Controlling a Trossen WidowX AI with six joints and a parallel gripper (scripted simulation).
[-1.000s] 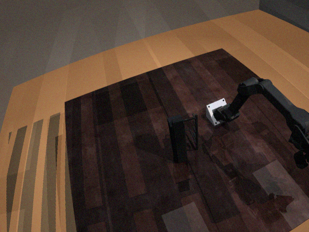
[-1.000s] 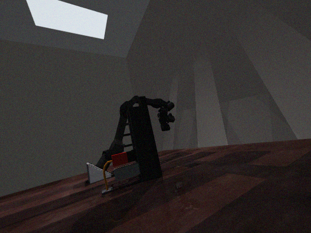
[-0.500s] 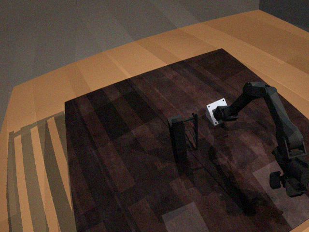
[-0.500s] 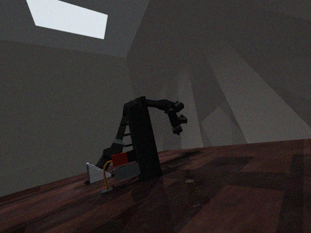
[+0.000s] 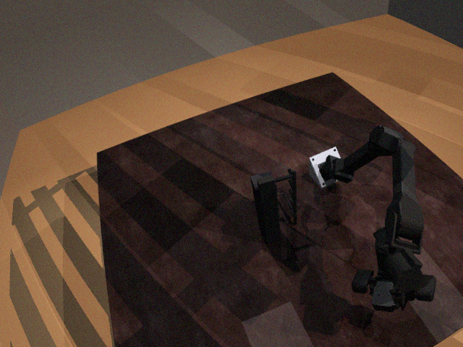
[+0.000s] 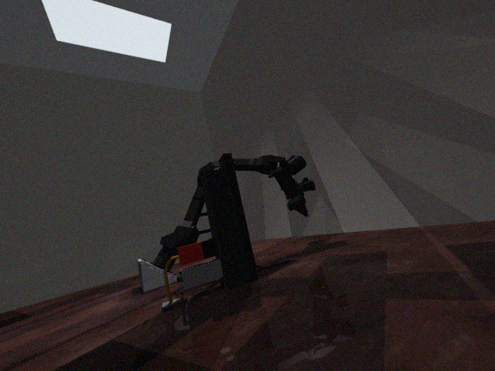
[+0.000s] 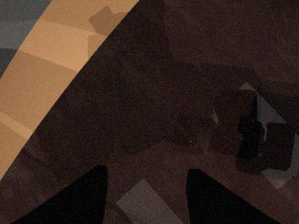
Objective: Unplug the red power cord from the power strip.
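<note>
The red plug lies 13 cm ahead of my gripper tip, 48 cm to the right of it and 1 cm below it. Also, from my gripper tip: black stand (15 cm ahead, 39 cm to the right, 4 cm above).
</note>
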